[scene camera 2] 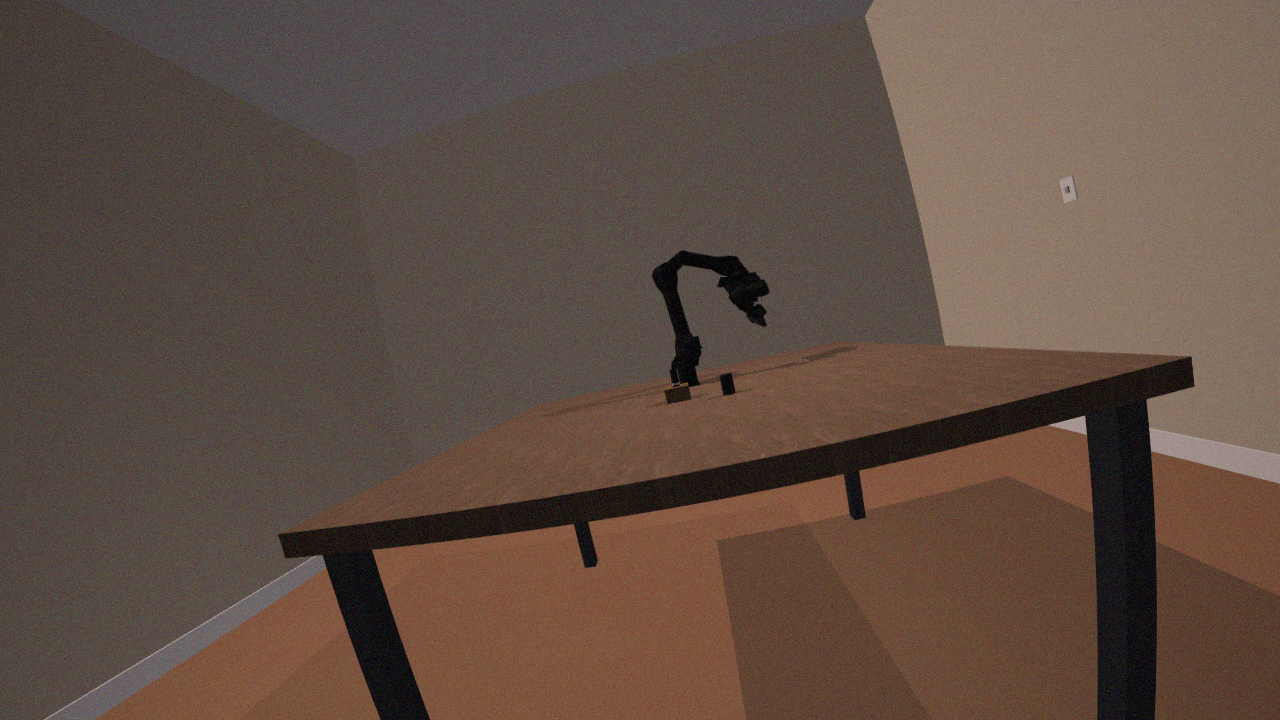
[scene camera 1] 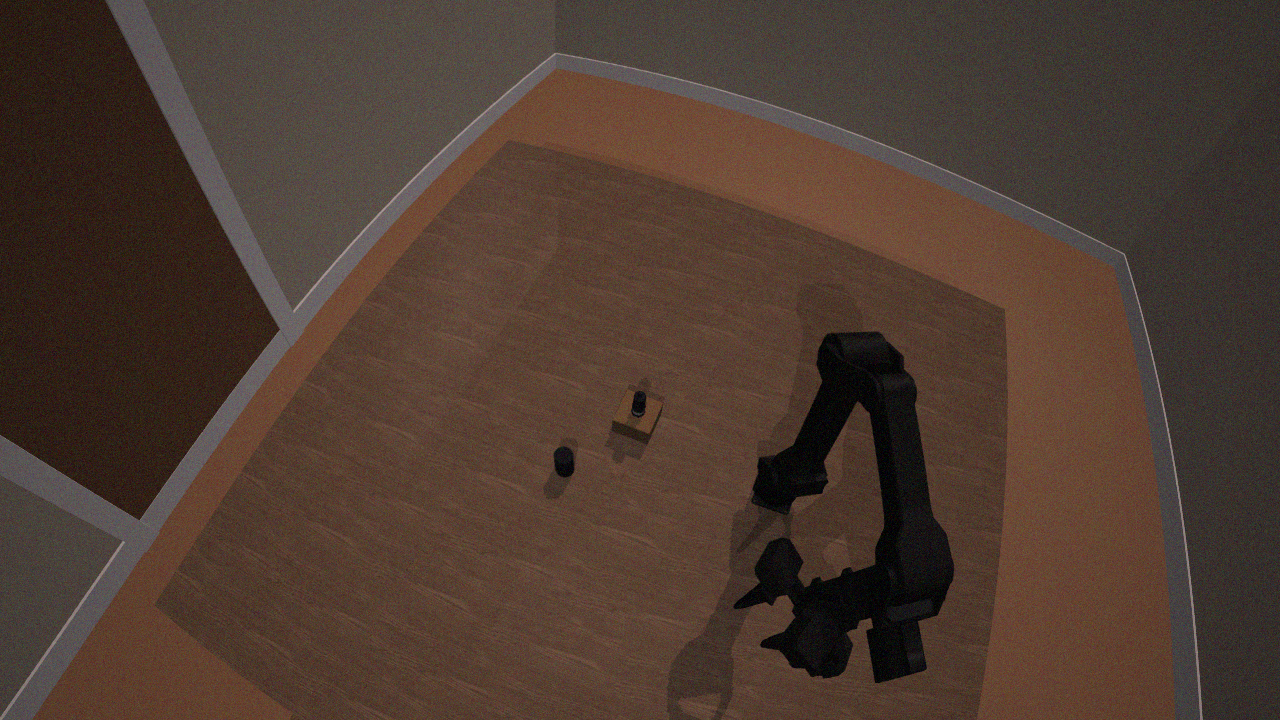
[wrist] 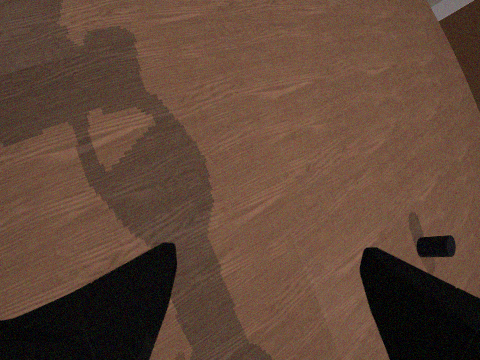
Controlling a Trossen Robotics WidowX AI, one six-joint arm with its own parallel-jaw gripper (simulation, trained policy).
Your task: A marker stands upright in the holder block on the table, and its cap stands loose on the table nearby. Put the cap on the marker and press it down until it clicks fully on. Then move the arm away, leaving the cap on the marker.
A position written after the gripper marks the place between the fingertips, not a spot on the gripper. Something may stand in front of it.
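Dark cap [wrist: 443, 246] visible. Gripper [scene camera 1: 748, 625] visible; there again [scene camera 2: 761, 321] and [wrist: 270, 258].
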